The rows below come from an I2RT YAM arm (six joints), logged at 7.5 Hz.
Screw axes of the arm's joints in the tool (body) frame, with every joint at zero. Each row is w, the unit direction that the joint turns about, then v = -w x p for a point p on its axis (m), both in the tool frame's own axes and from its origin. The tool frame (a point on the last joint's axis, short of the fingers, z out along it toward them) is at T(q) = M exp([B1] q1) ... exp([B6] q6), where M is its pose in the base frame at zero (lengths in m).
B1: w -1 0 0 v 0.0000 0.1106 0.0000
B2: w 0 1 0 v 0.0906 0.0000 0.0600
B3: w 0 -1 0 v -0.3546 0.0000 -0.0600
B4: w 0 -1 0 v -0.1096 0.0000 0.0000
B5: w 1 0 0 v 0.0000 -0.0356 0.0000
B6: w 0 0 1 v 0.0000 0.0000 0.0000
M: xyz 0.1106 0.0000 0.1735 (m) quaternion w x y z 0.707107 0 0.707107 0
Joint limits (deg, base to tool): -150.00..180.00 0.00..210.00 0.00..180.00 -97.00..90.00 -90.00..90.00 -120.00..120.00
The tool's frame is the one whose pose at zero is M.
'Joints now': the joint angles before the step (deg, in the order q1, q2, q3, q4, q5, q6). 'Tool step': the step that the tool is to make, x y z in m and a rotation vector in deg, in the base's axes. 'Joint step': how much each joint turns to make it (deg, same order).
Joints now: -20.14 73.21 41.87 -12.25 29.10 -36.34
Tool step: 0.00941 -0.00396 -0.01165 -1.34 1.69 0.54
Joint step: 0.00 3.65 -0.20 3.69 0.88 -1.96
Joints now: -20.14 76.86 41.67 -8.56 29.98 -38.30
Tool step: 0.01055 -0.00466 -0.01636 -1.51 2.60 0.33
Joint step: 0.00 4.77 -0.13 4.10 1.37 -2.20
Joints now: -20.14 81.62 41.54 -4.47 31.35 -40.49
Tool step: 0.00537 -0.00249 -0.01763 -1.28 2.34 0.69
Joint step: 0.00 3.79 -1.16 4.37 0.93 -2.25
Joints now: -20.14 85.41 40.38 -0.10 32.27 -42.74
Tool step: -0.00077 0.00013 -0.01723 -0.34 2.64 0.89
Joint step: 0.00 2.57 -1.84 3.00 0.26 -1.77
